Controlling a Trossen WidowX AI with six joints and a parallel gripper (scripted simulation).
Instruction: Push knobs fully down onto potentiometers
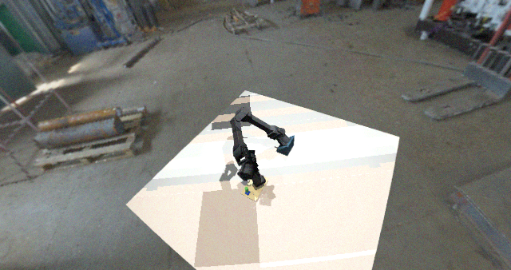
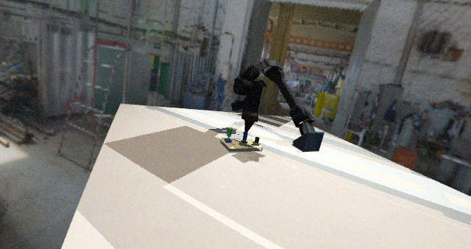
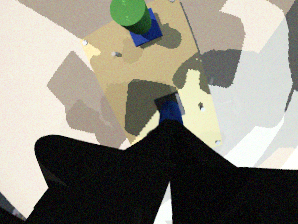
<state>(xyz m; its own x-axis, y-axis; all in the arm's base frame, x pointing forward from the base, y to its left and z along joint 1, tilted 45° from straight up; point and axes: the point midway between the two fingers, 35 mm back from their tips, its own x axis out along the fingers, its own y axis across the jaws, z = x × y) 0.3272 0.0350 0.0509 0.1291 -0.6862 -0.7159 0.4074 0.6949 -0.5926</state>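
My gripper tip is 10 mm above the blue knob. Round my gripper tip: green knob 80 mm ahead.
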